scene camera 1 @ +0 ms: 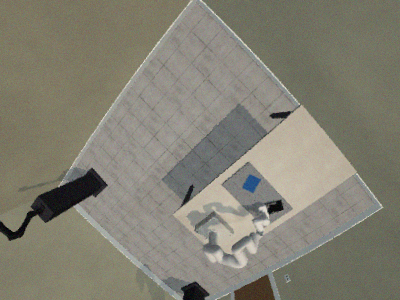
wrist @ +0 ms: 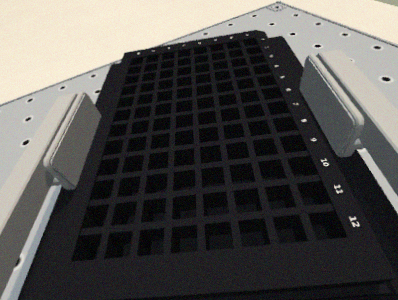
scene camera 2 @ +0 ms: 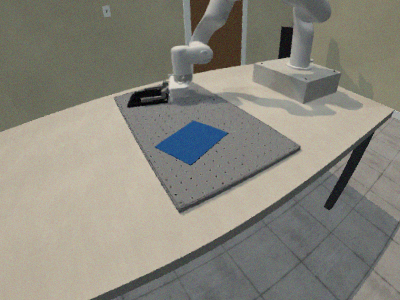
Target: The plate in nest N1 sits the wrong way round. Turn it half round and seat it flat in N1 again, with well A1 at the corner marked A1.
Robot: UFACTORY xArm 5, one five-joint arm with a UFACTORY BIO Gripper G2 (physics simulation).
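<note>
The black well plate (scene camera 1: 277, 205) (scene camera 2: 134, 102) (wrist: 215, 267) lies in the black nest N1 (wrist: 289, 54) near one corner of the grey perforated board. In the wrist view its numbers run down the right side, with 12 nearest the camera, and small letters stand along the far edge. The corner mark A1 does not show. My gripper (scene camera 2: 143, 95) (wrist: 202, 122) is open, one finger beside each long side of the plate, low over the nest. A gap seems to show at each pad; I cannot tell the exact clearance. The near end of the nest is partly cut off.
A flat blue rectangle (scene camera 1: 251, 183) (scene camera 2: 192, 142) lies on the perforated board (scene camera 1: 237, 181) (scene camera 2: 250, 156), apart from the nest. The grey robot base block (scene camera 2: 320, 86) stands on the cream table (scene camera 1: 315, 145) (scene camera 2: 75, 200), beyond the board. Bolt holes cover the board around the nest.
</note>
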